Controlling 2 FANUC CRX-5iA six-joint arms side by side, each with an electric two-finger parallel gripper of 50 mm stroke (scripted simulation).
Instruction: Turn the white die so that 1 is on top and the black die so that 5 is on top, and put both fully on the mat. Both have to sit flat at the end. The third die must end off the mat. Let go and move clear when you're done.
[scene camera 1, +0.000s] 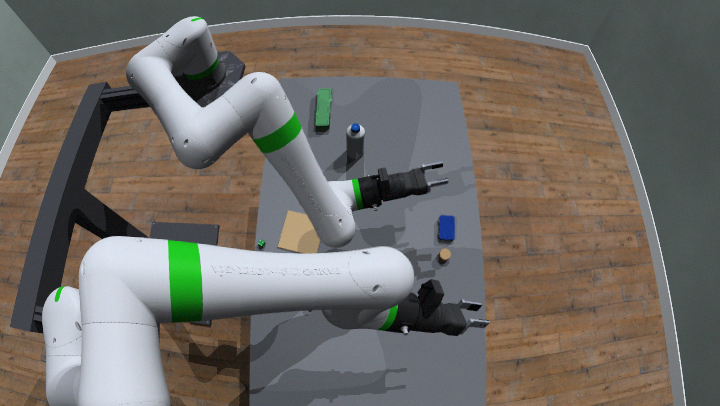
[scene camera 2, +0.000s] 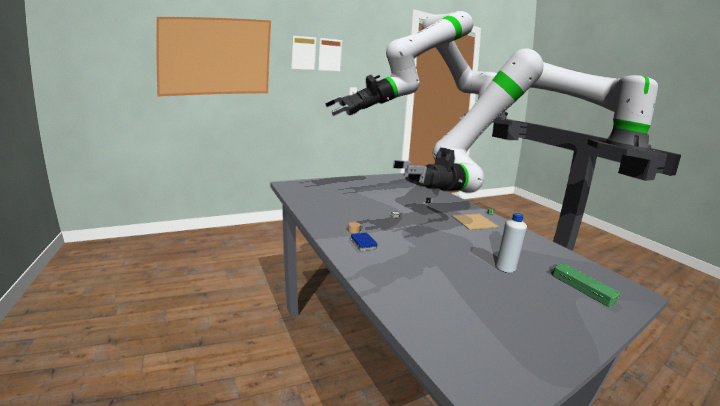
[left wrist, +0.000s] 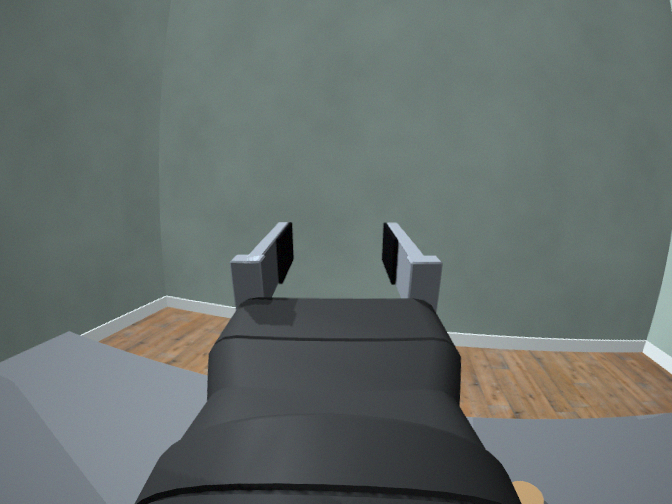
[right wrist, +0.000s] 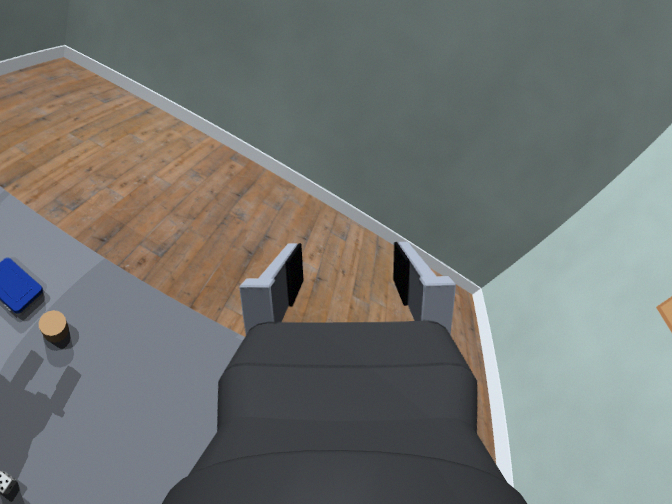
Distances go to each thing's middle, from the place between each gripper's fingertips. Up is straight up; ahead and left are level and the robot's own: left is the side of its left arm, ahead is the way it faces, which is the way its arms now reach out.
Now: left hand (scene camera 1: 445, 172) 25 cm above the tan cylinder (right wrist: 53, 325), 17 cm to the left of it and 8 cm short of it. Round my left hand: white bottle (scene camera 2: 514, 232) 28 cm behind, 18 cm to the left, 18 cm below; tan mat (scene camera 1: 298, 234) 41 cm behind, 26 cm below, 17 cm to the right; green box (scene camera 2: 606, 295) 45 cm behind, 36 cm to the left, 25 cm below.
My right gripper (scene camera 1: 483, 315) is now 38 cm above the tan cylinder, 26 cm to the right of it and 3 cm past it. Also, from my right hand: white bottle 61 cm to the left, 40 cm behind, 31 cm below; tan mat 53 cm behind, 39 cm below, 26 cm to the left; green box 79 cm to the left, 56 cm behind, 38 cm below.
